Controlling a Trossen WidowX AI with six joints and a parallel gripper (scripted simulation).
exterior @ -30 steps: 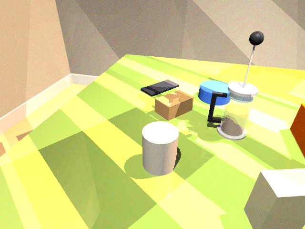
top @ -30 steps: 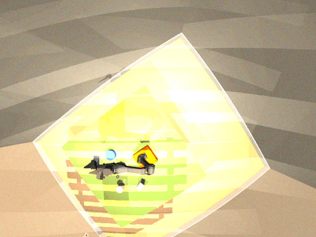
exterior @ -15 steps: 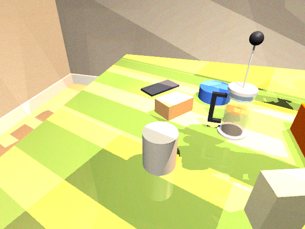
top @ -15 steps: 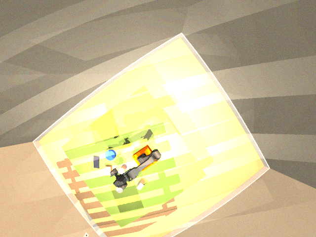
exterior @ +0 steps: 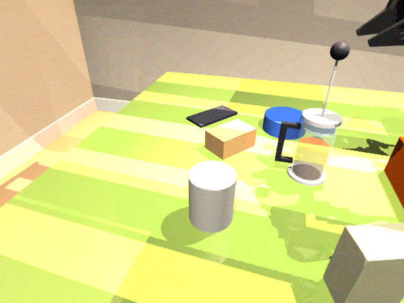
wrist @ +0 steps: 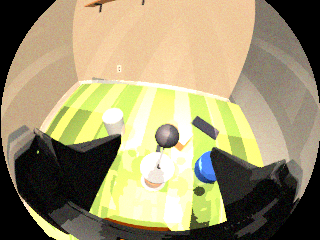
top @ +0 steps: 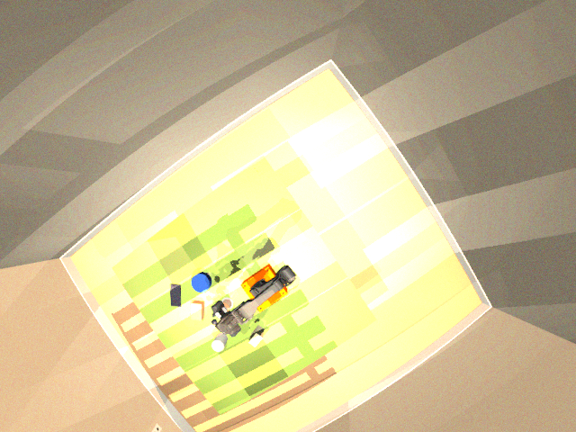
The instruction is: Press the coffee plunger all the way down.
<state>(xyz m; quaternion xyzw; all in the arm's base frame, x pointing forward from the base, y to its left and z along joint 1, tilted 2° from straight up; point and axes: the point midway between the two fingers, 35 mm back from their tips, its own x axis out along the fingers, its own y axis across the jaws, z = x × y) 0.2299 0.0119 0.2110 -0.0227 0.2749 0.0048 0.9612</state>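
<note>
My gripper tip is now 16 cm above the glass coffee press and 4 cm short of it. Round my gripper tip: pale box 26 cm to the left, 23 cm below, 4 cm behind; then flat black slab 30 cm ahead, 28 cm below, 22 cm to the right; then blue bowl 27 cm below, 20 cm to the right, 9 cm ahead.
</note>
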